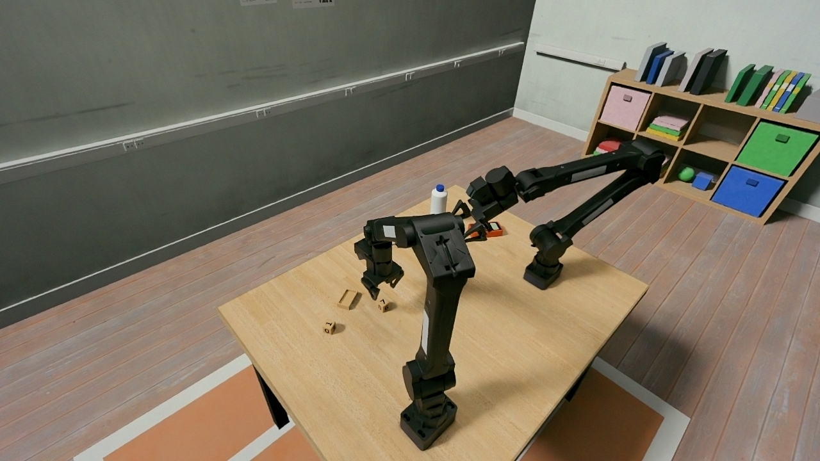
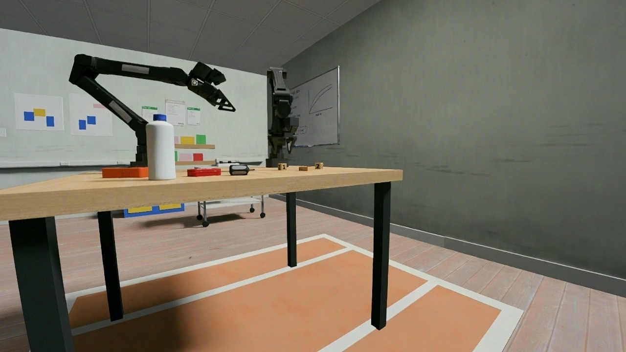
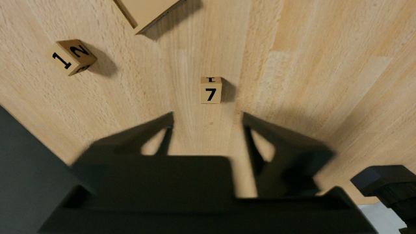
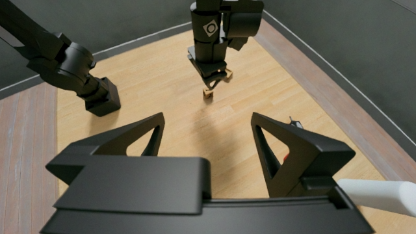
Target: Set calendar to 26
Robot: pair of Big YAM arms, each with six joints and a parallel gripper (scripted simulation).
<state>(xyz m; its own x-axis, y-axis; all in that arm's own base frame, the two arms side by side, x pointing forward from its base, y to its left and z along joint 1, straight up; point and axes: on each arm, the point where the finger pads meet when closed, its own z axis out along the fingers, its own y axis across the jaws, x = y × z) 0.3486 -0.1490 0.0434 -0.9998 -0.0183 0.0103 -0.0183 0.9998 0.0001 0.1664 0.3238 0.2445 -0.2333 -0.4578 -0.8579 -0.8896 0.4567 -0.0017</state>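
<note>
Right now my left hand is 11 cm short of the wooden tray, 7 cm above it and 5 cm to the right of it. Round my left hand: black device: 28 cm to the right, 17 cm ahead, 6 cm below; white bottle: 50 cm to the right, 15 cm ahead.
</note>
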